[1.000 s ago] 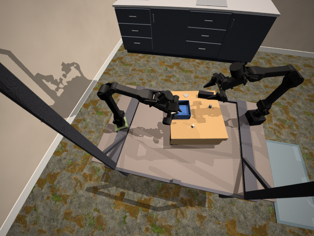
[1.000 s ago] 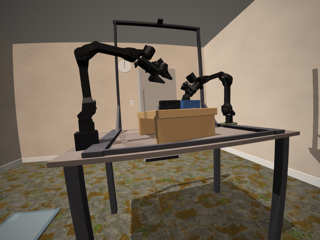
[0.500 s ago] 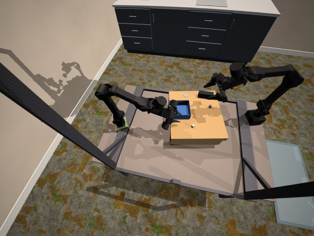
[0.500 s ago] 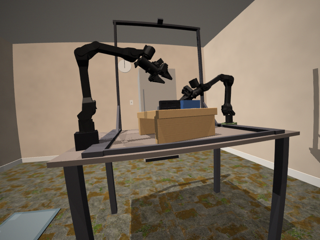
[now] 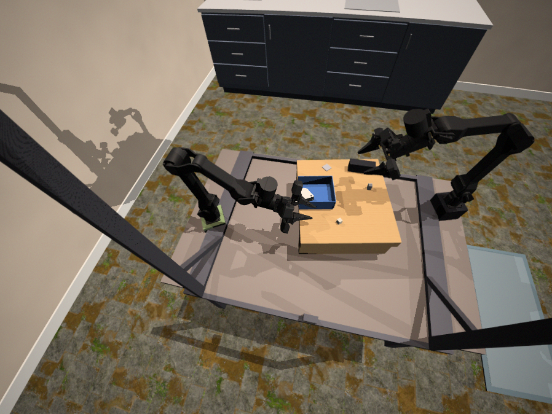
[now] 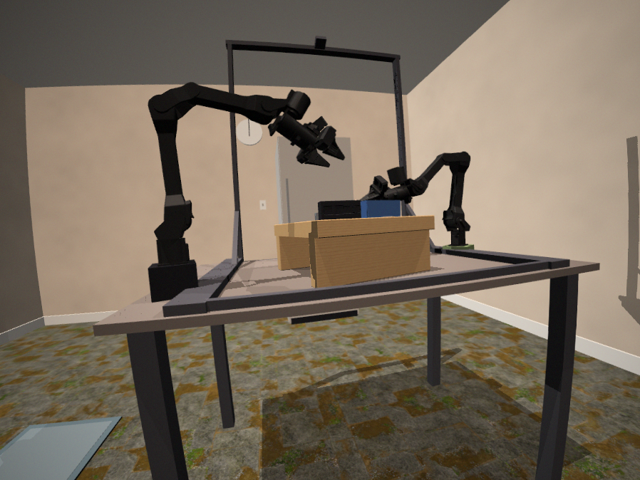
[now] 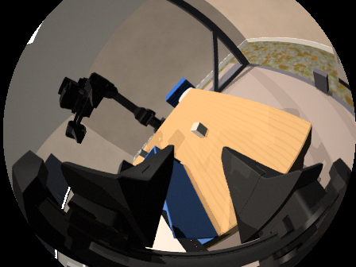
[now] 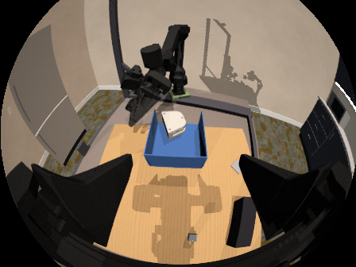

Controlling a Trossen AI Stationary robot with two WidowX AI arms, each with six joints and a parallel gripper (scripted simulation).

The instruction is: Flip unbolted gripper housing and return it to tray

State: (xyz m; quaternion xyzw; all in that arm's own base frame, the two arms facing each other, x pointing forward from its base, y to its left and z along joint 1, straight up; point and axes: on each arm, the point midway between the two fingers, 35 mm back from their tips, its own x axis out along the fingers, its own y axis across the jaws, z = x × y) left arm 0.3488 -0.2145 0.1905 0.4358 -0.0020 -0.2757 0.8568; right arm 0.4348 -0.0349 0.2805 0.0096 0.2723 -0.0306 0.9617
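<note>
My left gripper is now 9 cm short of the white gripper housing and 4 cm above it. Also, from my left hand: wooden block: 10 cm ahead, 17 cm to the right, 12 cm below; then blue tray: 9 cm ahead, 8 cm to the right, 4 cm below; then flat grey plate: 25 cm ahead, 12 cm to the right, 6 cm below.
</note>
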